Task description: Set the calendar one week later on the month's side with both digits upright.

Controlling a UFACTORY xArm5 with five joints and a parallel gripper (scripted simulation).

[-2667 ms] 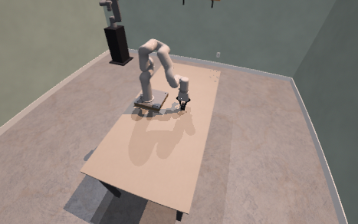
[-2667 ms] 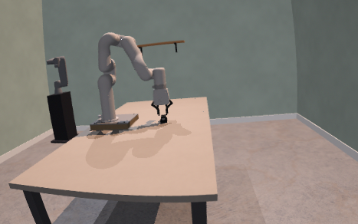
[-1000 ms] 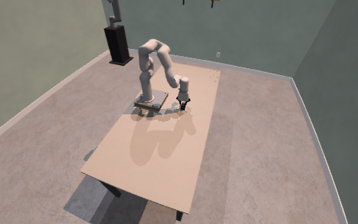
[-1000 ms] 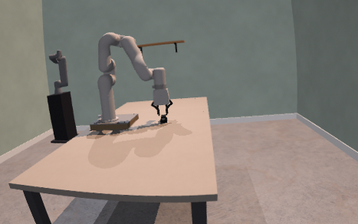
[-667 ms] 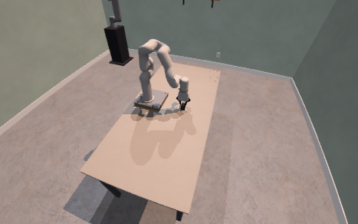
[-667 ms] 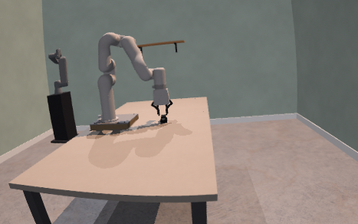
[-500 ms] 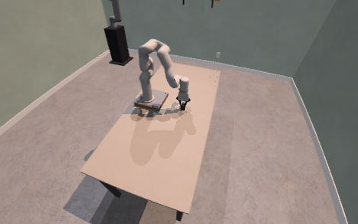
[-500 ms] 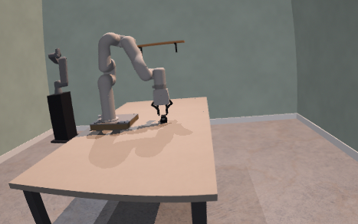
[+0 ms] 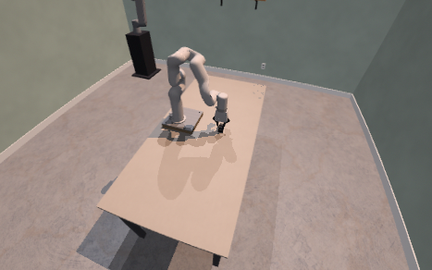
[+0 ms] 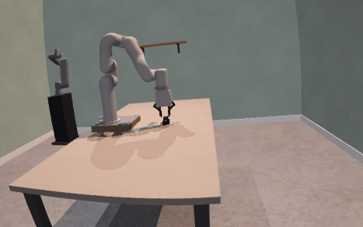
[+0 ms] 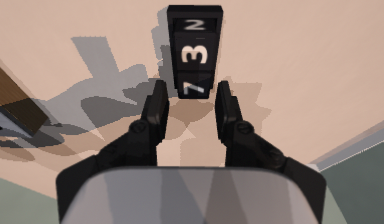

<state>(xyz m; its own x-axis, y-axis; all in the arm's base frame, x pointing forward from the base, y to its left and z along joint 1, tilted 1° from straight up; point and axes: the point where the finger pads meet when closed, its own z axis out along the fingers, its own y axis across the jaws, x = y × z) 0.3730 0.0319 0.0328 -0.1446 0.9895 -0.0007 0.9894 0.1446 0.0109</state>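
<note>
Now: hand 40 mm above the black cube. From my hand the other things lie so: black calendar tray 20 mm to the left, 60 mm below.
</note>
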